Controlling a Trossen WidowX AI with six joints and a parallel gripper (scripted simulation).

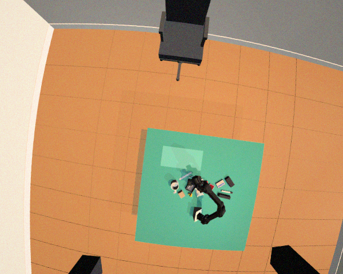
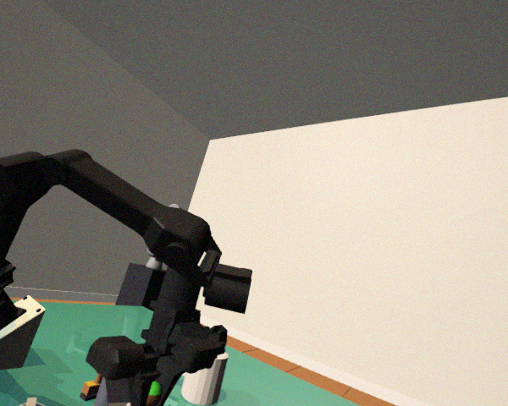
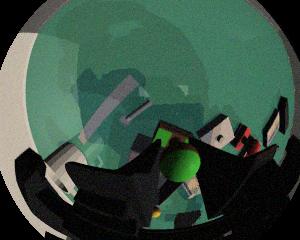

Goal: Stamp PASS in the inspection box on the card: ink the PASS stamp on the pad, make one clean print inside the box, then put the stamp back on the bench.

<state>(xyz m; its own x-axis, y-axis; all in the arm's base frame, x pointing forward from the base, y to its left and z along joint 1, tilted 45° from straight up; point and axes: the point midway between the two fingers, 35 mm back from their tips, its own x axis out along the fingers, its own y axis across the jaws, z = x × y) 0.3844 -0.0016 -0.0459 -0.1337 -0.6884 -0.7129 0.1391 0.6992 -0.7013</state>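
Right now the red ink pad is 11 cm behind my gripper tip, 17 cm to the right of it and 5 cm below it. From my gripper tip the other things lie so: striped card 14 cm behind, 5 cm to the right, 5 cm below; dark tray 7 cm behind, 4 cm to the left, 4 cm below; red-knobbed stamp 4 cm behind, 12 cm to the right, 3 cm below.
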